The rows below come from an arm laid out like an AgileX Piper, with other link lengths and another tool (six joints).
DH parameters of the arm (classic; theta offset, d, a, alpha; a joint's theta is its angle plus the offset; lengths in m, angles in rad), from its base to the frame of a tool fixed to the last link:
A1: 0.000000 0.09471 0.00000 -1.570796
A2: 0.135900 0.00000 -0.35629 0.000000
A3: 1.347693 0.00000 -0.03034 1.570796
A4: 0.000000 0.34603 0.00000 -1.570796
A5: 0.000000 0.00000 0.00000 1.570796
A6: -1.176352 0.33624 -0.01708 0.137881
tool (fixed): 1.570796 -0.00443 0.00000 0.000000
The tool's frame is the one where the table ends.
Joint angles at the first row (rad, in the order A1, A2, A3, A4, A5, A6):
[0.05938, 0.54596, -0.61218, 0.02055, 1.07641, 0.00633]
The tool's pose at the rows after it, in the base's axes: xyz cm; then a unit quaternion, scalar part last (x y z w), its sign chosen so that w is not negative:
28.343, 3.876, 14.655, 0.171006, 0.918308, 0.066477, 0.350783
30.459, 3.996, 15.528, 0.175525, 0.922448, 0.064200, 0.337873
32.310, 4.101, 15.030, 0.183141, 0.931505, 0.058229, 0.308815
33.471, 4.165, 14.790, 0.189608, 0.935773, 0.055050, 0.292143
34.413, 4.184, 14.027, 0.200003, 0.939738, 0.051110, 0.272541
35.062, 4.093, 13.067, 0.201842, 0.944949, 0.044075, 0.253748
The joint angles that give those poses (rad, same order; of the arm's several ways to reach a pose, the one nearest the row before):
[0.05943, 0.66119, -0.67889, 0.02052, 1.07264, 0.01031]
[0.05940, 0.76173, -0.75075, 0.02054, 1.07159, 0.01839]
[0.05940, 0.87649, -0.81420, 0.02054, 1.08255, 0.03172]
[0.05939, 0.94368, -0.85611, 0.02054, 1.09239, 0.04389]
[0.05936, 1.00739, -0.88643, 0.01972, 1.09987, 0.06421]
[0.05938, 1.06335, -0.90934, 0.01530, 1.10817, 0.06823]

